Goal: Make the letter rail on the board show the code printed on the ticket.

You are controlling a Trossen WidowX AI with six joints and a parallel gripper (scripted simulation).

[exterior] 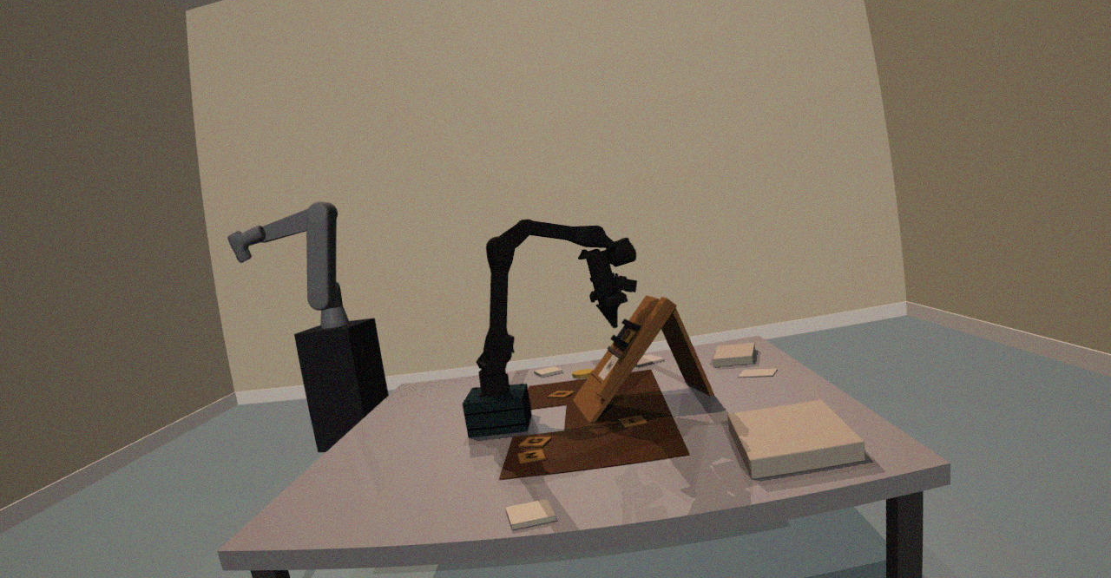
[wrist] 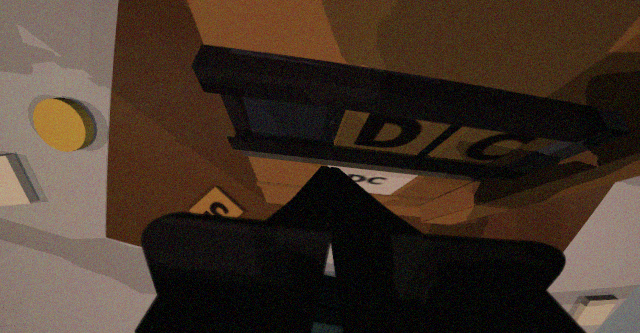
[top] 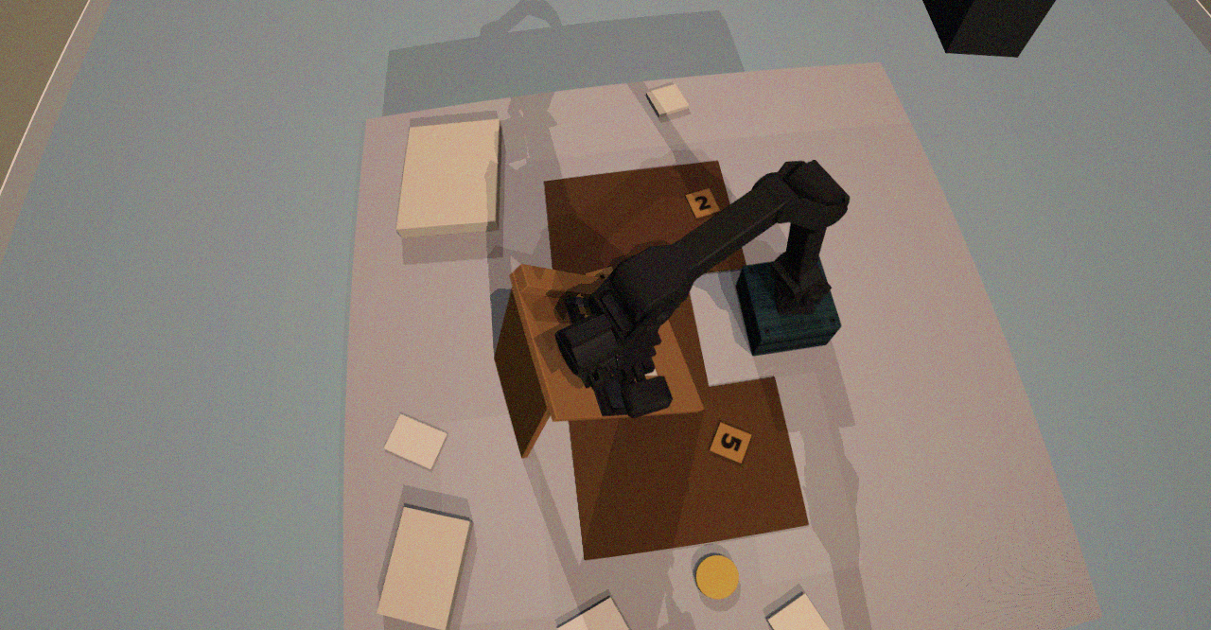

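Now: gripper tip 2 cm past the white ticket, 6 cm to the left of it and 9 cm above it. The rest, counted from my gripper tip: brown mat (11 cm behind, 14 cm to the right, 19 cm below); then cream box (37 cm ahead, 50 cm to the right, 17 cm below).
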